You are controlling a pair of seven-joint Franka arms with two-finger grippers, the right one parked.
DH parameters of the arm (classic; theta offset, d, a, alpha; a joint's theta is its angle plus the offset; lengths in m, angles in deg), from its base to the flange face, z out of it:
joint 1: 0 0.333 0 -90
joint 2: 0 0 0 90
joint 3: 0 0.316 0.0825 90
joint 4: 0 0 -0.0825 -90
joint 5: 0 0.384 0 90
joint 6: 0 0 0.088 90
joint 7: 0 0.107 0 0
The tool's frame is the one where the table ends.
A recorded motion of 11 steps. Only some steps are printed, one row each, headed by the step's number.
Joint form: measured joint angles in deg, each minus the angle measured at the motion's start. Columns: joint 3, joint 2, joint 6, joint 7, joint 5, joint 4, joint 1.
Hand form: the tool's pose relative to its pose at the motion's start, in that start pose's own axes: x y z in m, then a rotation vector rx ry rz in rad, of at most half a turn. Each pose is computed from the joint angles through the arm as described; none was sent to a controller.
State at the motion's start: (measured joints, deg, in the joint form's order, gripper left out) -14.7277 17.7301 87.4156 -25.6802 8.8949 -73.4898 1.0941
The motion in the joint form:
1: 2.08 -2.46 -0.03 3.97 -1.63 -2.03 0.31
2: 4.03 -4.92 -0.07 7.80 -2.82 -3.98 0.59
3: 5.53 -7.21 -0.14 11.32 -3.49 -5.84 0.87
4: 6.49 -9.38 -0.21 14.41 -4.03 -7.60 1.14
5: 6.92 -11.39 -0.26 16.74 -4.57 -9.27 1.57
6: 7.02 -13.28 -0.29 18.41 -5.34 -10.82 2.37
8: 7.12 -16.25 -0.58 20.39 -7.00 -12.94 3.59
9: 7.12 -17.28 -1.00 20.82 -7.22 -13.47 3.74
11: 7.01 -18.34 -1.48 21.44 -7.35 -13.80 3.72
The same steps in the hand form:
1: -0.0045 -0.0207 -0.0069 -0.0101 -0.0036 0.0315
2: -0.0099 -0.0413 -0.0144 -0.0171 -0.0025 0.0619
3: -0.0163 -0.0589 -0.0210 -0.0190 0.0002 0.0937
4: -0.0242 -0.0719 -0.0275 -0.0218 0.0037 0.1269
5: -0.0326 -0.0814 -0.0332 -0.0267 0.0066 0.1530
6: -0.0405 -0.0908 -0.0384 -0.0366 0.0089 0.1671
8: -0.0544 -0.1038 -0.0483 -0.0603 0.0130 0.1796
9: -0.0605 -0.1062 -0.0529 -0.0620 0.0140 0.1845
11: -0.0676 -0.1065 -0.0594 -0.0624 0.0187 0.1972

